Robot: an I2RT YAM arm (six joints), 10 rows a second.
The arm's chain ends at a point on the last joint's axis. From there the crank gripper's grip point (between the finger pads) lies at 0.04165 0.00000 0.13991 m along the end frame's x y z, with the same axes.
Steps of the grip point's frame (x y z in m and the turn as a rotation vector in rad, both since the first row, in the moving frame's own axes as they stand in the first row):
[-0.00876 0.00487 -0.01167 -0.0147 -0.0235 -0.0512]
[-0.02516 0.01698 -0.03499 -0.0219 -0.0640 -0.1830]
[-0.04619 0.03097 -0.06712 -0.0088 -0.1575 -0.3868]
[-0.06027 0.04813 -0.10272 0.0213 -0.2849 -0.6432]
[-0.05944 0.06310 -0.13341 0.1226 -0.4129 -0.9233]
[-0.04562 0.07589 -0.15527 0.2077 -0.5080 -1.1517]
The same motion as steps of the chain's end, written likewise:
[-0.00546 0.00485 -0.01261 -0.0147 -0.0235 -0.0512]
[-0.01576 0.02066 -0.03740 -0.0219 -0.0640 -0.1830]
[-0.02144 0.04119 -0.07185 -0.0088 -0.1575 -0.3868]
[-0.01281 0.06332 -0.10788 0.0213 -0.2849 -0.6432]
[0.01562 0.08610 -0.13373 0.1226 -0.4129 -0.9233]
[0.05102 0.09990 -0.14843 0.2077 -0.5080 -1.1517]

